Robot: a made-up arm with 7 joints. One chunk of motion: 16 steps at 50 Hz.
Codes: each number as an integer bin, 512 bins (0 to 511) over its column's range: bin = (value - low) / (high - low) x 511, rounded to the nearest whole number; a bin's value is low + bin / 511 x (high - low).
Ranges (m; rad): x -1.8..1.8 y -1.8..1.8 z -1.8..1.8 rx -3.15..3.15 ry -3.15..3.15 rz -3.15..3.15
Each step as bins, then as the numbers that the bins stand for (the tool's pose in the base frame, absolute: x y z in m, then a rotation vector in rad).
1 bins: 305 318 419 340 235 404
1 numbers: 0.3487 0.4403 1.1519 1.0418 -0.2527 1.8308
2 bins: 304 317 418 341 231 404
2 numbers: 0.3417 0.4333 1.1448 1.0541 -0.3021 1.8308
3 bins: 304 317 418 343 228 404
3 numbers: 0.3417 0.4333 1.1448 1.0788 -0.3390 1.8308
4 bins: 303 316 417 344 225 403
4 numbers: 0.3346 0.4262 1.1378 1.0911 -0.3760 1.8185
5 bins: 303 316 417 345 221 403
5 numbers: 0.3346 0.4262 1.1378 1.1034 -0.4253 1.8185
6 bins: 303 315 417 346 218 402
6 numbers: 0.3346 0.4192 1.1378 1.1158 -0.4623 1.8062
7 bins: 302 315 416 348 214 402
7 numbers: 0.3276 0.4192 1.1307 1.1404 -0.5116 1.8062
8 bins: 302 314 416 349 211 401
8 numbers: 0.3276 0.4121 1.1307 1.1527 -0.5486 1.7938
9 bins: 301 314 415 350 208 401
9 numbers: 0.3205 0.4121 1.1237 1.1651 -0.5856 1.7938
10 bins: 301 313 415 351 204 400
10 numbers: 0.3205 0.4051 1.1237 1.1774 -0.6349 1.7815
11 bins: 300 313 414 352 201 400
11 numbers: 0.3135 0.4051 1.1166 1.1897 -0.6719 1.7815
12 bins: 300 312 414 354 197 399
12 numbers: 0.3135 0.3980 1.1166 1.2144 -0.7212 1.7692
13 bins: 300 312 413 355 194 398
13 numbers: 0.3135 0.3980 1.1096 1.2267 -0.7582 1.7568
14 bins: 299 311 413 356 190 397
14 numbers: 0.3065 0.3910 1.1096 1.2390 -0.8075 1.7445
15 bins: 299 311 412 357 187 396
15 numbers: 0.3065 0.3910 1.1025 1.2514 -0.8445 1.7322
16 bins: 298 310 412 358 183 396
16 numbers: 0.2994 0.3840 1.1025 1.2637 -0.8938 1.7322
